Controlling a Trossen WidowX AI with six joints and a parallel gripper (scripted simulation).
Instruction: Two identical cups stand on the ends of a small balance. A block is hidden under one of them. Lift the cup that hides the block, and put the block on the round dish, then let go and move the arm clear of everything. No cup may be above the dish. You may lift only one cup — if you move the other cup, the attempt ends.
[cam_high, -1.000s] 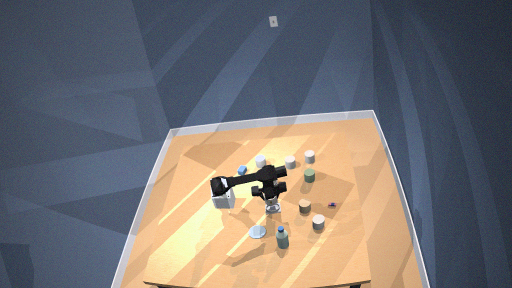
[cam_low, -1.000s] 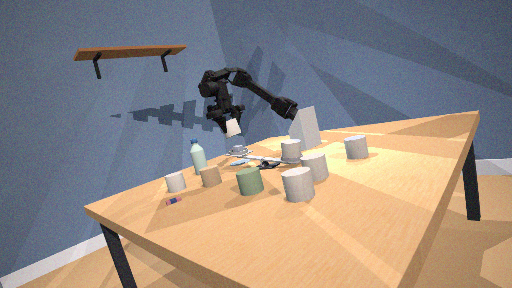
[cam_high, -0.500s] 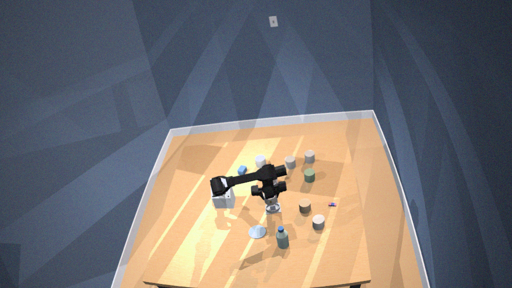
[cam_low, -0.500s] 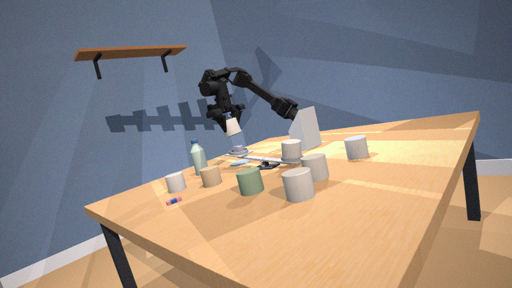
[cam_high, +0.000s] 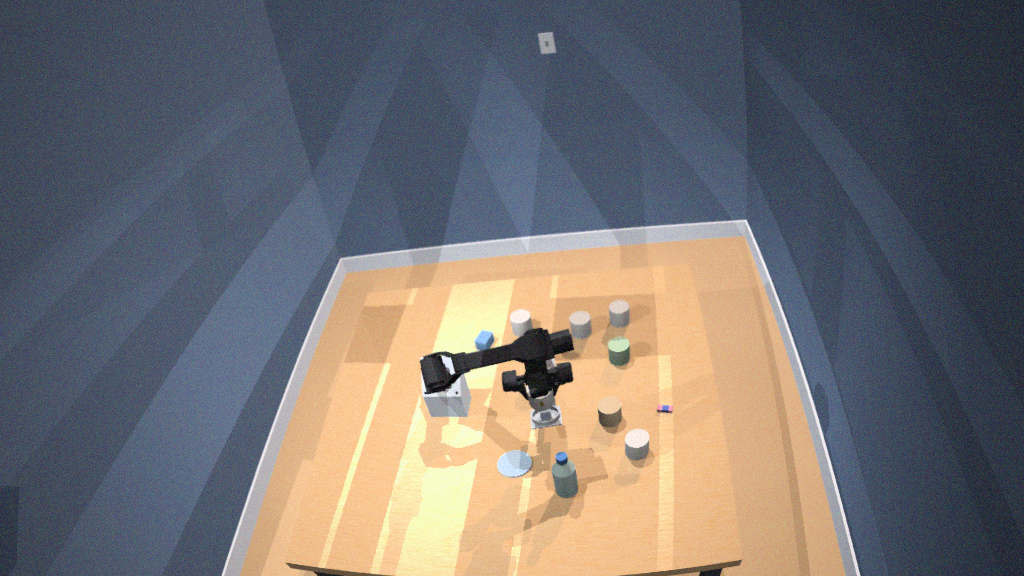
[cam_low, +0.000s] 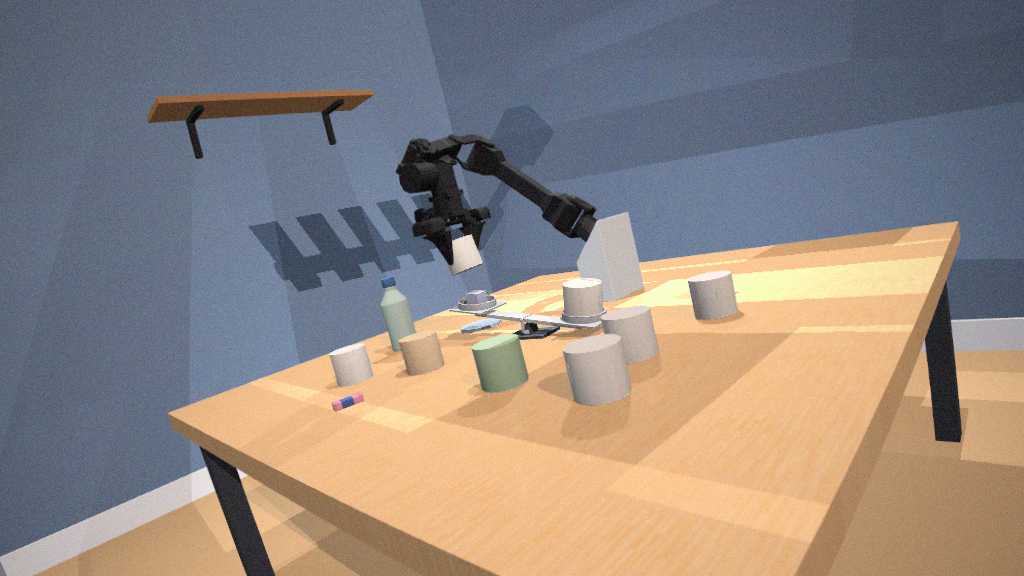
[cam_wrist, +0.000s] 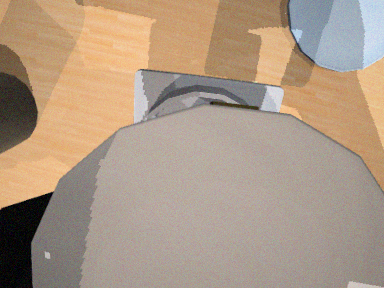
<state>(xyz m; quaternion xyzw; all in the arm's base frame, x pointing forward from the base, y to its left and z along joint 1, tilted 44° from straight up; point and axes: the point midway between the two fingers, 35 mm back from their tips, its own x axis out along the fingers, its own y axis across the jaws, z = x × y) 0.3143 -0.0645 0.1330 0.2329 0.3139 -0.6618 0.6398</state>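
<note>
Right now my gripper tip is 80 mm above the grey block and 10 mm to the right of it. The rest, counted from my gripper tip: bottle: 220 mm to the right, 60 mm below, 60 mm ahead; round pale-blue dish: 170 mm below, 110 mm to the right, 100 mm behind; small balance: 140 mm to the left, 130 mm below, 10 mm behind.
</note>
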